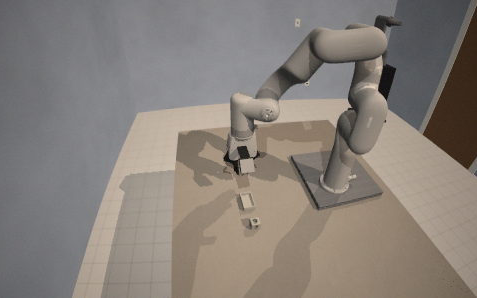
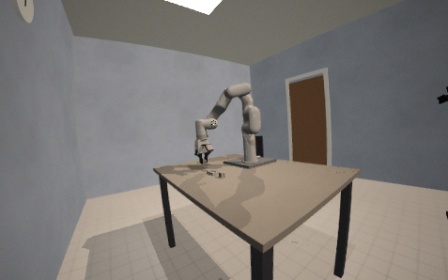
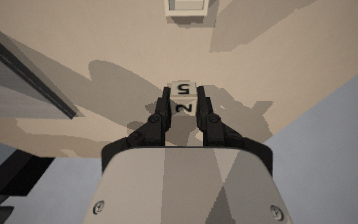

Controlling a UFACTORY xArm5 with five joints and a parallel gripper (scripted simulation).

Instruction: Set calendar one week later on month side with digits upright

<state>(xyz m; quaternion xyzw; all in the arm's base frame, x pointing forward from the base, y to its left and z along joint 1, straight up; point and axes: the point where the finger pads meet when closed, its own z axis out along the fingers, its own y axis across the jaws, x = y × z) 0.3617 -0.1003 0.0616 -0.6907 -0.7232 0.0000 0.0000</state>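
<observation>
Right now the calendar tray is 110 mm to the left of my hand and 70 mm below it.
</observation>
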